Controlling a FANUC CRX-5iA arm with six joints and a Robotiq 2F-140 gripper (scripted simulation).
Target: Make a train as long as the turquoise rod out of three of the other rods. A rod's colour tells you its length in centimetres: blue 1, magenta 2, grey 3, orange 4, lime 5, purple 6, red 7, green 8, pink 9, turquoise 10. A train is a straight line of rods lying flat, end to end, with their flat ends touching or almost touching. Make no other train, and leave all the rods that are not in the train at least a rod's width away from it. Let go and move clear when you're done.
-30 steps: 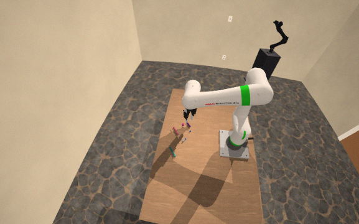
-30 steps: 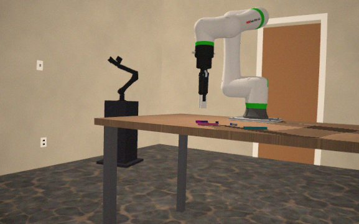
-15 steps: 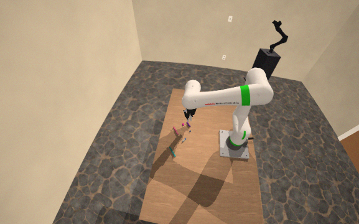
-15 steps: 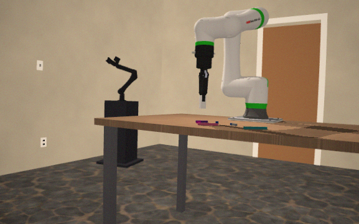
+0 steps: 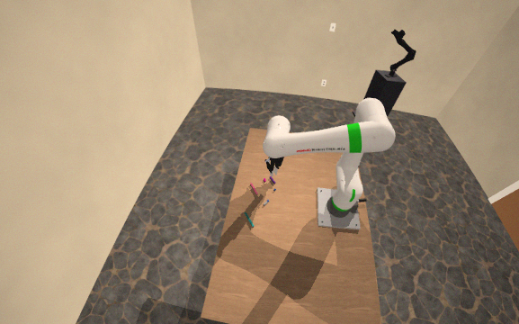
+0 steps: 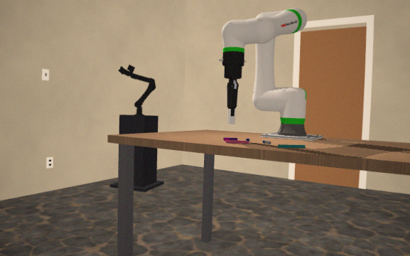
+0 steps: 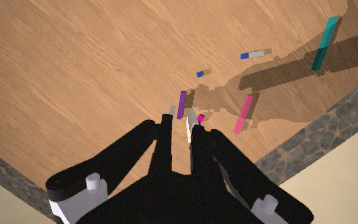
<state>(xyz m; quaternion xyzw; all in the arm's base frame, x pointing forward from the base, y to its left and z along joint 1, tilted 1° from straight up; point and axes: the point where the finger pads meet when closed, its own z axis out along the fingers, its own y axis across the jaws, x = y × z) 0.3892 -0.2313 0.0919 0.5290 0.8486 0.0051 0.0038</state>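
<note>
The purple rod is 100 mm below my hand. Also, from my hand: grey rod (170 mm to the left, 100 mm below, 60 mm ahead); pink rod (130 mm ahead, 100 mm below, 60 mm to the left); magenta rod (100 mm below, 50 mm ahead).
</note>
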